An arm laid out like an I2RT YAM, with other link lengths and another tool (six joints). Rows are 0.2 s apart.
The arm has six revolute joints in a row. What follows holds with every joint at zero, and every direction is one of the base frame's.
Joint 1 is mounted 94.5 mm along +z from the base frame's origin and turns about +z.
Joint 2 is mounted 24.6 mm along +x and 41.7 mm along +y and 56 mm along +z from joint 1 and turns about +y.
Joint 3 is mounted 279.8 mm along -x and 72.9 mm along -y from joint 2 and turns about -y.
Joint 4 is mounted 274.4 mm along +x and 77.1 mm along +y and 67.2 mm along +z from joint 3 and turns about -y.
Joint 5 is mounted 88.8 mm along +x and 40.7 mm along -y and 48.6 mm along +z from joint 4 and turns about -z.
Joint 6 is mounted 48.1 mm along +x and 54.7 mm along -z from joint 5 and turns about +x.
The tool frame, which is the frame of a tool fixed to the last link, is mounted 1 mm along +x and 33 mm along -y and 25 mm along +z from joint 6; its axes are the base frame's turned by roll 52.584, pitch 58.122 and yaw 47.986 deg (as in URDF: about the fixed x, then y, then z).
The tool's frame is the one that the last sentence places.
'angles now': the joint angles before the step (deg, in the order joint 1, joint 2, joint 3, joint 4, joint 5, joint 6). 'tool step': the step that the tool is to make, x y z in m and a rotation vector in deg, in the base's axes. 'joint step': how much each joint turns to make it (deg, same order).
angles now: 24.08 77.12 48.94 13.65 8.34 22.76
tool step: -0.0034 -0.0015 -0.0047 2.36 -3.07 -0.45
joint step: 0.07 -0.34 -2.83 6.11 0.31 1.00
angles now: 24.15 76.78 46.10 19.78 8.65 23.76
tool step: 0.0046 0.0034 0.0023 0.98 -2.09 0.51
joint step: 0.15 1.20 0.31 3.20 -0.36 -0.03
